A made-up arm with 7 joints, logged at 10 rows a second.
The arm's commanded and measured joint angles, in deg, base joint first. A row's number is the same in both.
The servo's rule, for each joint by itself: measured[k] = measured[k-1] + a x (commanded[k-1-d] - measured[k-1]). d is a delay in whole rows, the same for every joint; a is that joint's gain. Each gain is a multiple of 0.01, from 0.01 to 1. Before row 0 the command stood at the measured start. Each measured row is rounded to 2 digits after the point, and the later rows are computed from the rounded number. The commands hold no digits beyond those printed.
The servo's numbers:
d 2
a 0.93 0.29 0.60 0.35 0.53 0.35 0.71
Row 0, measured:
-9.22, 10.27, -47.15, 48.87, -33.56, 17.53, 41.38
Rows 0 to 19, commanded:
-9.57, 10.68, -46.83, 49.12, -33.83, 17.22, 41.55
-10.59, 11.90, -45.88, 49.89, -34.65, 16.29, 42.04
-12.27, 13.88, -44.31, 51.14, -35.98, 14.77, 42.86
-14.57, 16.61, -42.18, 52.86, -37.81, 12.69, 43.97
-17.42, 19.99, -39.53, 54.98, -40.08, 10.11, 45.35
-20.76, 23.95, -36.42, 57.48, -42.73, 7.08, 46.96
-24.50, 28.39, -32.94, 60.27, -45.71, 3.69, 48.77
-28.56, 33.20, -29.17, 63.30, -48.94, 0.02, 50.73
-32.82, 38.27, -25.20, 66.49, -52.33, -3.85, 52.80
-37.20, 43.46, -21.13, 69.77, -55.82, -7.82, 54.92
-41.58, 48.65, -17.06, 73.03, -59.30, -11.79, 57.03
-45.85, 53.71, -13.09, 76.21, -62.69, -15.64, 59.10
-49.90, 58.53, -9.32, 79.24, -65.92, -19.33, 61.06
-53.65, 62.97, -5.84, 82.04, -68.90, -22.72, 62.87
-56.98, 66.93, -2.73, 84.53, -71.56, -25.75, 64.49
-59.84, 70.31, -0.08, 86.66, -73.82, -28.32, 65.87
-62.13, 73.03, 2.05, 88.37, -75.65, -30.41, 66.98
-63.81, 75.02, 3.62, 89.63, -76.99, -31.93, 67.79
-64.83, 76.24, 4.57, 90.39, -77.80, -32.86, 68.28
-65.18, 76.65, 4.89, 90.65, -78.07, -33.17, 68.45
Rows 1 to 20, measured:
-9.22, 10.27, -47.15, 48.87, -33.56, 17.53, 41.38
-9.22, 10.27, -47.15, 48.87, -33.56, 17.53, 41.38
-9.55, 10.39, -46.96, 48.96, -33.70, 17.42, 41.50
-10.52, 10.83, -46.31, 49.29, -34.20, 17.02, 41.88
-12.15, 11.71, -45.11, 49.94, -35.14, 16.23, 42.58
-14.40, 13.13, -43.35, 50.96, -36.56, 14.99, 43.57
-17.21, 15.12, -41.06, 52.37, -38.43, 13.28, 44.83
-20.51, 17.68, -38.28, 54.16, -40.71, 11.11, 46.34
-24.22, 20.79, -35.08, 56.30, -43.36, 8.51, 48.07
-28.26, 24.39, -31.53, 58.75, -46.32, 5.54, 49.96
-32.50, 28.42, -27.73, 61.46, -49.51, 2.25, 51.98
-36.87, 32.78, -23.77, 64.37, -52.85, -1.27, 54.07
-41.25, 37.38, -19.74, 67.40, -56.27, -4.95, 56.17
-45.53, 42.12, -15.75, 70.48, -59.67, -8.69, 58.25
-49.59, 46.88, -11.89, 73.55, -62.98, -12.41, 60.25
-53.37, 51.55, -8.26, 76.52, -66.12, -16.02, 62.11
-56.73, 56.01, -4.94, 79.32, -69.00, -19.43, 63.80
-59.62, 60.16, -2.02, 81.89, -71.55, -22.54, 65.27
-61.95, 63.89, 0.42, 84.16, -73.72, -25.29, 66.48
-63.68, 67.12, 2.34, 86.07, -75.45, -27.61, 67.41

